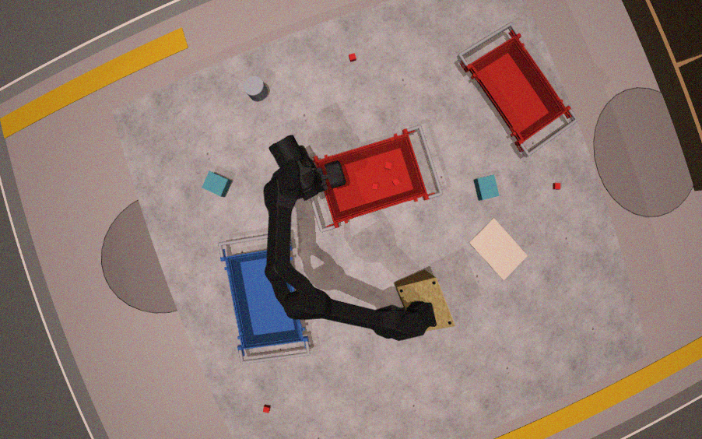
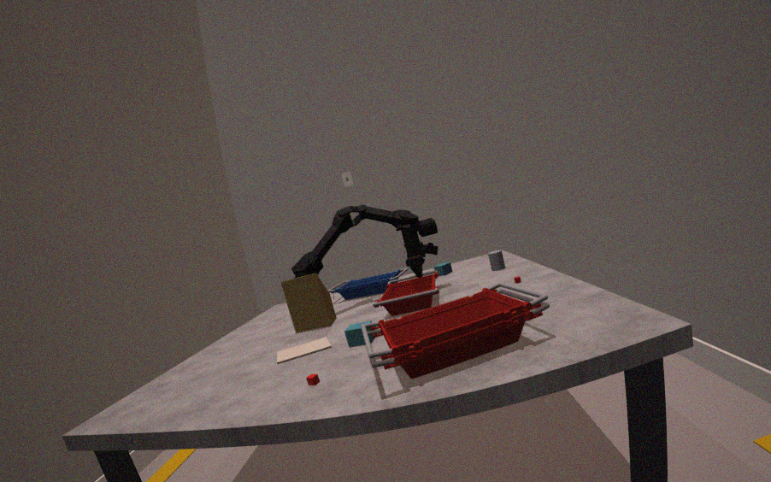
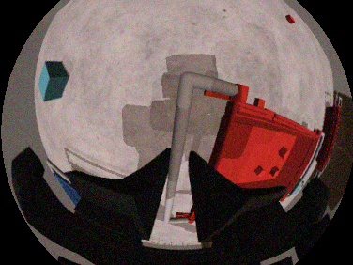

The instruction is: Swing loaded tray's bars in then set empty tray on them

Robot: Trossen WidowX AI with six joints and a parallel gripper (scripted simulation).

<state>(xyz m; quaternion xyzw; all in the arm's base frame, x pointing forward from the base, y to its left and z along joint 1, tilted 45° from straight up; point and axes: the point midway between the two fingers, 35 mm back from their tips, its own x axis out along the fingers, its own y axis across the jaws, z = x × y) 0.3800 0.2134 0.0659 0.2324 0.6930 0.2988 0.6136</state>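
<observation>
My gripper tip is now 26 cm past the blue tray and 20 cm to the right of it. From my gripper tip the other things lie so: beige sheet 30 cm behind, 46 cm to the right, 4 cm below; grey cylinder 30 cm ahead, 8 cm to the left, 1 cm below.
</observation>
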